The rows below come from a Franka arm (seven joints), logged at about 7 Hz.
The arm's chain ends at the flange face. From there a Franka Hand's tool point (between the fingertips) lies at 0.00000 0.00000 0.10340 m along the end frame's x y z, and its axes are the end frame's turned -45 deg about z.
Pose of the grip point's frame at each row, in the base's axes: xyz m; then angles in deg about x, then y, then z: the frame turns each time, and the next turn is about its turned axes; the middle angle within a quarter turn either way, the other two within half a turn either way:
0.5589 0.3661 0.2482 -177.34 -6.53 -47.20
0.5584 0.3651 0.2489 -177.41 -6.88 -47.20
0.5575 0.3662 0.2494 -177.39 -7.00 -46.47
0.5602 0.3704 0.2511 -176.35 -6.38 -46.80
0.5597 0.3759 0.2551 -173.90 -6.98 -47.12
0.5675 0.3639 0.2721 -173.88 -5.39 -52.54
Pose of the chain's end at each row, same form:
0.5707 0.3613 0.3508 -177.34 -6.53 -2.20
0.5708 0.3605 0.3515 -177.41 -6.88 -2.20
0.5701 0.3615 0.3519 -177.39 -7.00 -1.47
0.5717 0.3639 0.3537 -176.35 -6.38 -1.80
0.5723 0.3650 0.3572 -173.90 -6.98 -2.12
0.5772 0.3529 0.3745 -173.88 -5.39 -7.54

